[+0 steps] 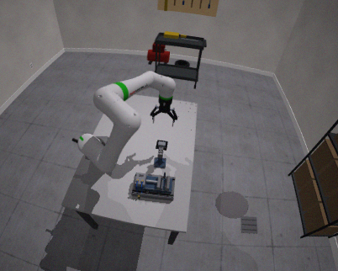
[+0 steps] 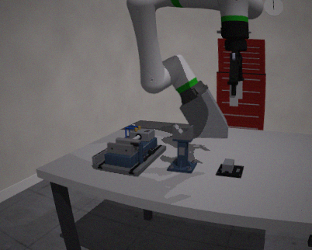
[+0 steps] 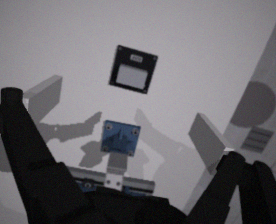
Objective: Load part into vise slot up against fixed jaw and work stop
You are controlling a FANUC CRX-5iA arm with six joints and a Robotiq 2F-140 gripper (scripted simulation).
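The part is 20 mm to the right of my hand and 250 mm below it. From my hand the other things lie so: air cylinder rod: 40 mm ahead, 400 mm to the right, 190 mm below; then blue work stop: 110 mm ahead, 320 mm to the right, 200 mm below; then black infeed plate: 10 mm to the right, 260 mm below.
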